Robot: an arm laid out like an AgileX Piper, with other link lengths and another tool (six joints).
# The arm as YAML. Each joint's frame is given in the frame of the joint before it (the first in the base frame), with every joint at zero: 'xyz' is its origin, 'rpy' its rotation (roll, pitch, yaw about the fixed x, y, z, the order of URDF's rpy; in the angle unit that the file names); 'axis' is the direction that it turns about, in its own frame. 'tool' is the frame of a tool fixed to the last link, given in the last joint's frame.
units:
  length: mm
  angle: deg
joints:
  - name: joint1
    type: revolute
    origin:
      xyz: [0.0, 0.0, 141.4]
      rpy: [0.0, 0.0, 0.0]
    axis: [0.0, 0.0, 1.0]
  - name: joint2
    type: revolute
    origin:
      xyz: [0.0, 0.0, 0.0]
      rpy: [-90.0, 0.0, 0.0]
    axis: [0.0, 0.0, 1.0]
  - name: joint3
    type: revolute
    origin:
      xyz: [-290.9, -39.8, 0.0]
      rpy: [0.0, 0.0, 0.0]
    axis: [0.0, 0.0, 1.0]
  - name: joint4
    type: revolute
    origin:
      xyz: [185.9, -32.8, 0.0]
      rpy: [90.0, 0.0, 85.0]
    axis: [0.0, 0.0, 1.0]
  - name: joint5
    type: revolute
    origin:
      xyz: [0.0, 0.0, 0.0]
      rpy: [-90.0, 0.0, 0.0]
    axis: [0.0, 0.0, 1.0]
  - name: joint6
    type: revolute
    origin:
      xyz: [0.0, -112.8, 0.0]
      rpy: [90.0, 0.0, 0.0]
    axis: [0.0, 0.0, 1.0]
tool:
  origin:
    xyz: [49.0, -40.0, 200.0]
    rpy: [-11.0, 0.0, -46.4]
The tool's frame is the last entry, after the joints.
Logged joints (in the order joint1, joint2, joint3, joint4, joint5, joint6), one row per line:
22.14, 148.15, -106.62, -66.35, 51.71, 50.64
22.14, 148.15, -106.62, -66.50, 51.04, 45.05
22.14, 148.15, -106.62, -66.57, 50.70, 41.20
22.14, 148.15, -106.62, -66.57, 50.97, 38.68
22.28, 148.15, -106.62, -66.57, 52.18, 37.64
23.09, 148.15, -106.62, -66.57, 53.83, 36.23
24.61, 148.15, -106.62, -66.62, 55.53, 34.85
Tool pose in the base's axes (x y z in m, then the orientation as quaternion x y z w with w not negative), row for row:
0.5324, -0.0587, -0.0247, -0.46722, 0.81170, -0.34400, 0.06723
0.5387, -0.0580, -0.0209, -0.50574, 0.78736, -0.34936, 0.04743
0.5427, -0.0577, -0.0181, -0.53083, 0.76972, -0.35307, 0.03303
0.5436, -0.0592, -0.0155, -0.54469, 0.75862, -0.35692, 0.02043
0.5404, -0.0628, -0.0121, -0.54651, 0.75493, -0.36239, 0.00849
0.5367, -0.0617, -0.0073, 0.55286, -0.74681, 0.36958, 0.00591
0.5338, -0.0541, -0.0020, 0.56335, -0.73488, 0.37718, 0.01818
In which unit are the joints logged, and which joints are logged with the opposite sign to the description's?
The joints are logged in degrees. Opposite sign: none.
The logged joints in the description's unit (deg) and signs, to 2 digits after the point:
22.14, 148.15, -106.62, -66.35, 51.71, 50.64
22.14, 148.15, -106.62, -66.50, 51.04, 45.05
22.14, 148.15, -106.62, -66.57, 50.70, 41.20
22.14, 148.15, -106.62, -66.57, 50.97, 38.68
22.28, 148.15, -106.62, -66.57, 52.18, 37.64
23.09, 148.15, -106.62, -66.57, 53.83, 36.23
24.61, 148.15, -106.62, -66.62, 55.53, 34.85

